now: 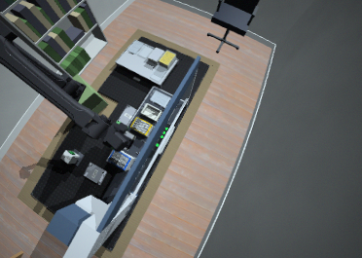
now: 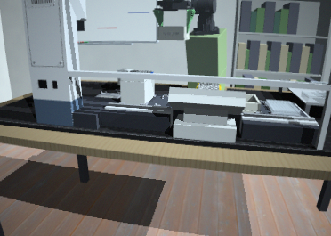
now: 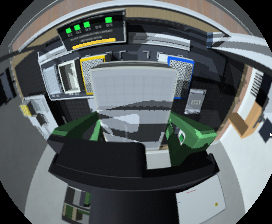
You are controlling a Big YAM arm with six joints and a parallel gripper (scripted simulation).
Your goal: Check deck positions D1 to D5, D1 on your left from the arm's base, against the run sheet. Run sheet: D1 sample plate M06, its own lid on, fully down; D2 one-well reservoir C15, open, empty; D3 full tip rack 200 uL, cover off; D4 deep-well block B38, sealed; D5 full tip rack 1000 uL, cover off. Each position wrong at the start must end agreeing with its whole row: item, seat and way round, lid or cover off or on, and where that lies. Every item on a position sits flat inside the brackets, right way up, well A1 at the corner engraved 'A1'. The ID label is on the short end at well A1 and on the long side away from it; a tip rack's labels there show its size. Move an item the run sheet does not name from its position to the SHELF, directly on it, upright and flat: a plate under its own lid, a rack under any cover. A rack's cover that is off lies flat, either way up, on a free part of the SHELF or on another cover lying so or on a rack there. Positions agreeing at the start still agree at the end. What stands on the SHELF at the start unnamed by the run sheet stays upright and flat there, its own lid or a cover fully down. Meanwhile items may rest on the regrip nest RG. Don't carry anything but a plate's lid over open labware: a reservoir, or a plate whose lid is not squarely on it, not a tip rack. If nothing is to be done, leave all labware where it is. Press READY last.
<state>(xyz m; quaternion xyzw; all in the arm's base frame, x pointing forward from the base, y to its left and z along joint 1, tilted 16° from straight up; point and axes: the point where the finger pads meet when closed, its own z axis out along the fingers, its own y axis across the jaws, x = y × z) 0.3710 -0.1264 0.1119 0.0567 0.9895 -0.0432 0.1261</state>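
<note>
Right now the sealed block is 1 cm below my hand. Also, from my hand: blue gantry beam (22 cm above, 20 cm ahead, 6 cm to the left); blue tip rack (17 cm below, 13 cm to the right, 2 cm behind); yellow tip rack (20 cm below, 12 cm to the left, 2 cm ahead).
</note>
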